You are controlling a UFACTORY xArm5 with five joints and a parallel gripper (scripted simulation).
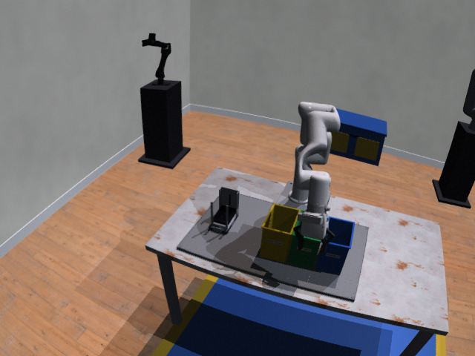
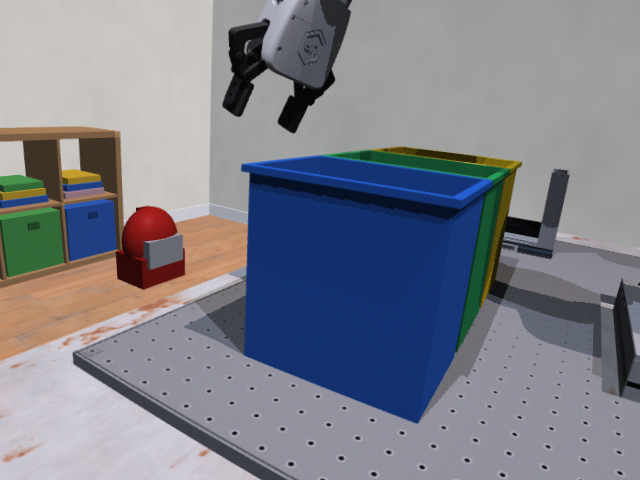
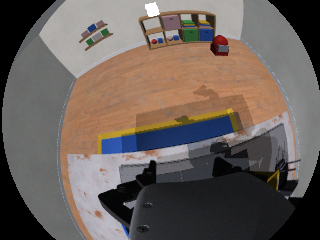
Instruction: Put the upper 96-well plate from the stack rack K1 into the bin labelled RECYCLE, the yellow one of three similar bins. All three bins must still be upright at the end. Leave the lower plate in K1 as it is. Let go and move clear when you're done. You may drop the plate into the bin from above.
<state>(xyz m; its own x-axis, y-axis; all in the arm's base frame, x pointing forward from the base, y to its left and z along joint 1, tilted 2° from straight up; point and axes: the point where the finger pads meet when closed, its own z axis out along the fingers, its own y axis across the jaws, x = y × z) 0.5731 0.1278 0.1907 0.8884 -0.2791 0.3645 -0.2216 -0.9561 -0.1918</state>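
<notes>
The dark 96-well plate is 30 cm behind my hand, 46 cm to the right of it and 18 cm below it. Also, from my hand: green bin: 19 cm behind, 3 cm to the right, 13 cm below; blue bin: 18 cm behind, 11 cm to the left, 13 cm below; yellow bin: 20 cm behind, 16 cm to the right, 13 cm below.
</notes>
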